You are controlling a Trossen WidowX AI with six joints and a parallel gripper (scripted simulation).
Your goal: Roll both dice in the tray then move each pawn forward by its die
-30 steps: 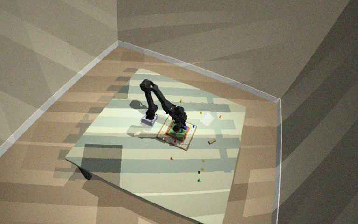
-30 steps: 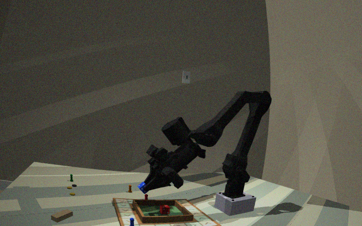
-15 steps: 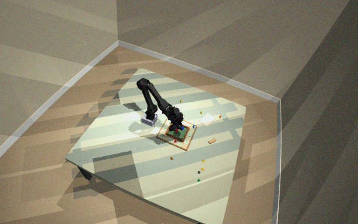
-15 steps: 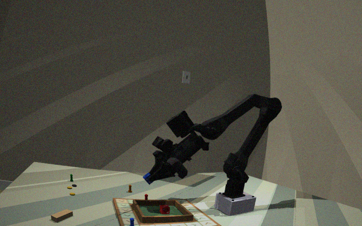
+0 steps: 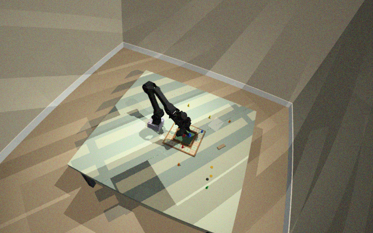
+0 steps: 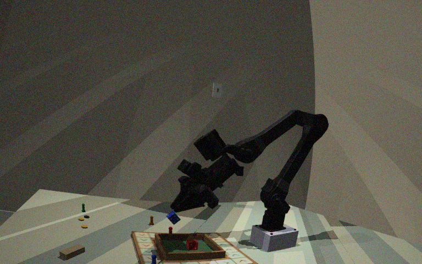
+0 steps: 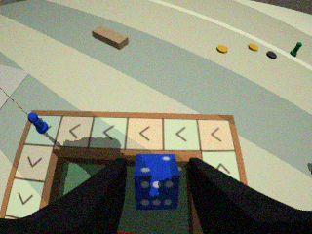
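Now: gripper tip 2 cm past the red pawn, 7 cm to the left of it and 10 cm above it. Round my gripper tip: blue pawn (9 cm ahead, 14 cm to the left, 10 cm below); green tray (3 cm behind, 4 cm to the left, 12 cm below); wooden block (29 cm ahead, 5 cm to the left, 12 cm below).
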